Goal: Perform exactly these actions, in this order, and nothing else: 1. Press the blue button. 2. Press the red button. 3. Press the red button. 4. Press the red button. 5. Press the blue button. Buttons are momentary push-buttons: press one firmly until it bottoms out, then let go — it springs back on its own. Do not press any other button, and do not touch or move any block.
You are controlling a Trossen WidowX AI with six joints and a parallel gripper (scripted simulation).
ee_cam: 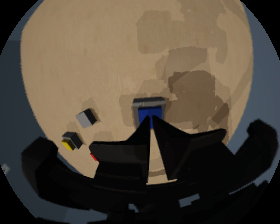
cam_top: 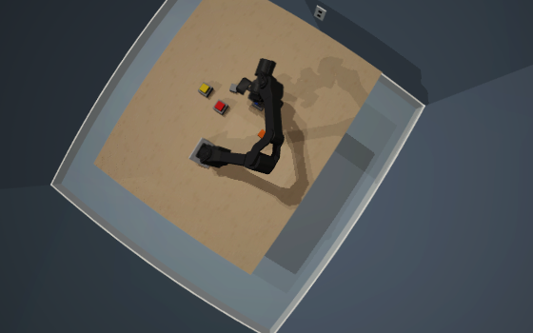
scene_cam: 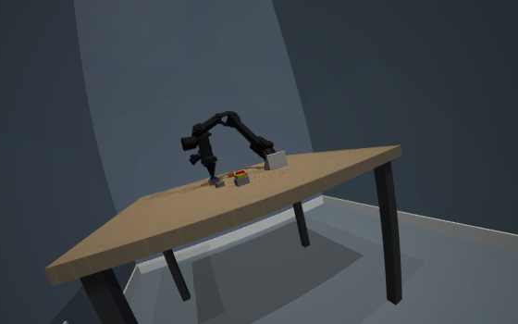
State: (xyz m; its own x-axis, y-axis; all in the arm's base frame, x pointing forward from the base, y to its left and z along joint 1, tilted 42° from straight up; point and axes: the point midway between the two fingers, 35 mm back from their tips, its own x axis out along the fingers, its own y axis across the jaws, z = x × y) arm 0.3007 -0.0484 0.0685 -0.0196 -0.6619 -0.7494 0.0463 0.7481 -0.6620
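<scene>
My gripper tip is 1 cm above the blue button. Also, from my gripper tip: orange block 11 cm behind, 8 cm to the right, 2 cm below; then red button 10 cm behind, 14 cm to the left; then grey block 13 cm to the left, 2 cm below.
</scene>
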